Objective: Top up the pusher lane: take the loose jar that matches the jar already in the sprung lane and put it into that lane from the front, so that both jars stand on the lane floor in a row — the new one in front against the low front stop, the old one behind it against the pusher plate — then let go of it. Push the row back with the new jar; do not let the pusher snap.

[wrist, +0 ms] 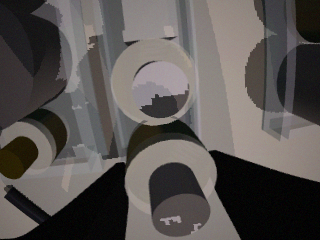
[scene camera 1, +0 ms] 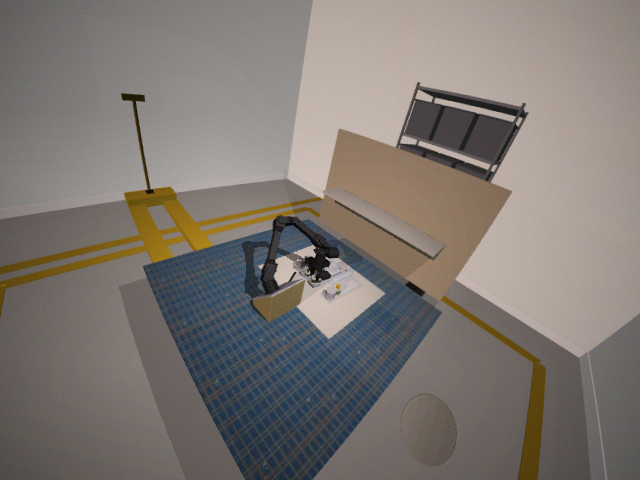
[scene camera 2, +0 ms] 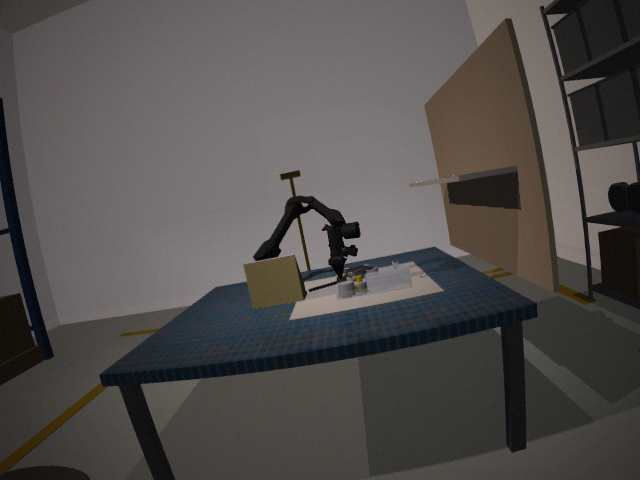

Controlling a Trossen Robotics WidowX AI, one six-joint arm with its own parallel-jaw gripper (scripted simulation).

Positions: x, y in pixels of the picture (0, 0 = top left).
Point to a cream jar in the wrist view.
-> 154, 82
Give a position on a shelf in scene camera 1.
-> At 431, 246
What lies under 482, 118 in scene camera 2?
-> A brown wall board.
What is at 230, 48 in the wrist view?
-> A white mat.
